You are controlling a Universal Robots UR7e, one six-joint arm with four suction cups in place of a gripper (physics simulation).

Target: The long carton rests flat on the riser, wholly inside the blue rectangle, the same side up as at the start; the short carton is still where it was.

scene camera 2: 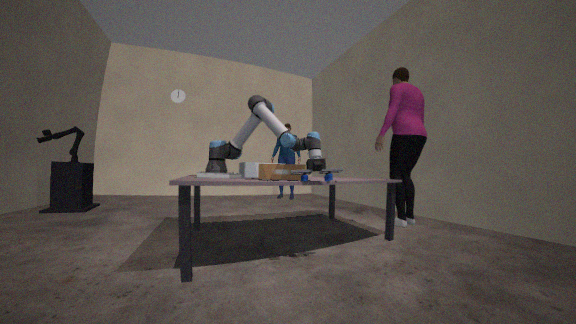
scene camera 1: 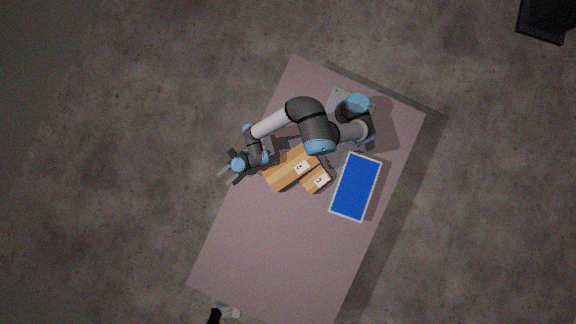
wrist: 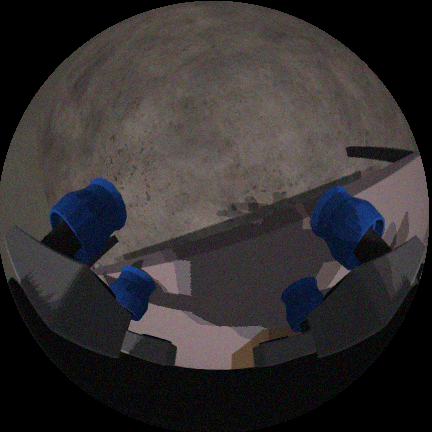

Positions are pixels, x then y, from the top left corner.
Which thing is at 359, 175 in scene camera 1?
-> A riser with blue rectangle.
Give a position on a long carton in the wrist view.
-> At 243, 357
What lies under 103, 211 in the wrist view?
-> My suction head.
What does the long carton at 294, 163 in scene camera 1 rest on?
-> The table.
